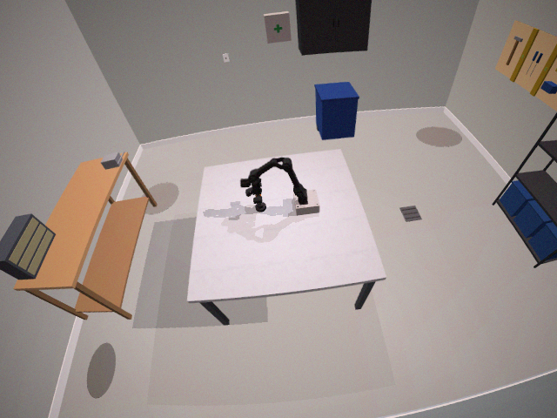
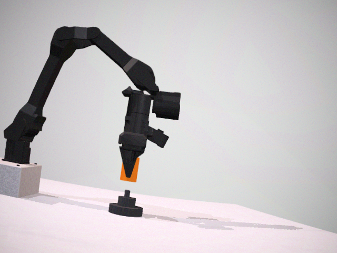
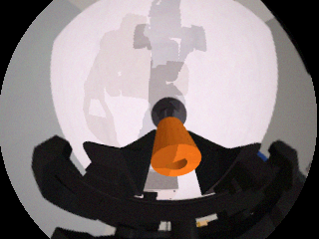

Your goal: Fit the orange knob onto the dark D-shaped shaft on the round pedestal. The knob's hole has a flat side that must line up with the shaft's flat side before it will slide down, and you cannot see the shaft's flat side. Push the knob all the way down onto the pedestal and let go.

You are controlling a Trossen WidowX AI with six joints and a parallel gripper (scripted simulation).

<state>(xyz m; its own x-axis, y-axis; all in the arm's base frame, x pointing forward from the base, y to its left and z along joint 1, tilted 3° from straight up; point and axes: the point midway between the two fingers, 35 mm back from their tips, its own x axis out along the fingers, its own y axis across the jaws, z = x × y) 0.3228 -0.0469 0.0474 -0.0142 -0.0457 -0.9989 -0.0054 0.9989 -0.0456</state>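
My gripper tip is now 6 cm above the dark round pedestal. The rest, counted from my gripper tip: orange knob (2 cm above).
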